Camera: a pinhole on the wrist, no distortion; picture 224 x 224 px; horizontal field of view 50.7 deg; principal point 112.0 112.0 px. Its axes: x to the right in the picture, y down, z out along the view. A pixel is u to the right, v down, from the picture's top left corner.
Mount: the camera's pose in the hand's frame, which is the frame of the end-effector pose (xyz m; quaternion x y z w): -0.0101 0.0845 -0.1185 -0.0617 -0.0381 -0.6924 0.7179
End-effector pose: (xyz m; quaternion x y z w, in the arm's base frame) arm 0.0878 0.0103 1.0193 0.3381 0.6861 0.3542 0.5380
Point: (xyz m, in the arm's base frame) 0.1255 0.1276 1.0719
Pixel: 113.9 213.4
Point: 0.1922 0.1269 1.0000
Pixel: 181.0 201.3
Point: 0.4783 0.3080 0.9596
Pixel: 126.2 196.4
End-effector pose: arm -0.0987 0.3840 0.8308 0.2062 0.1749 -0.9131 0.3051
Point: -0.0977 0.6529 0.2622
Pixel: behind the camera
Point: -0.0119 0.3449 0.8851
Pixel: 159.3 9.9
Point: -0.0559 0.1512 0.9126
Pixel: 64.1 148.7
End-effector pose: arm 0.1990 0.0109 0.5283 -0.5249 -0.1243 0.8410 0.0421
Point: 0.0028 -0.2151 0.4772
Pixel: 49.8 176.7
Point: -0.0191 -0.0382 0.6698
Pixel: 201.3 84.3
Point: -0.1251 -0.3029 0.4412
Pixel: 32.5 194.7
